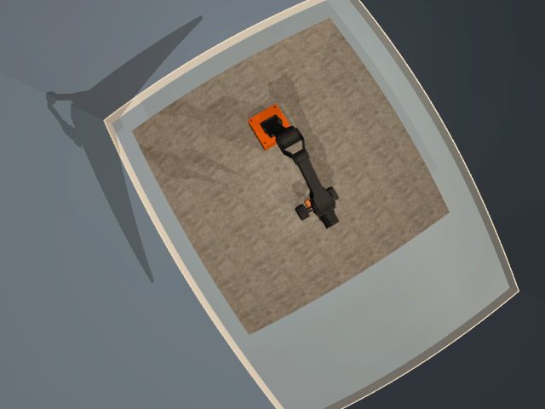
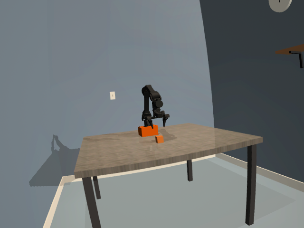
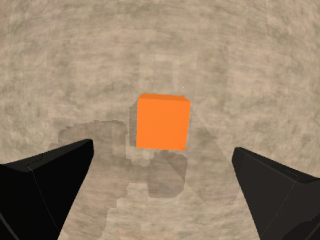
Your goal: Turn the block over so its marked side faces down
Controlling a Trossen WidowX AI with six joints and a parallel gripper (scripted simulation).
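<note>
Right now my gripper tip is 2 cm past the orange block and 9 cm above it.
</note>
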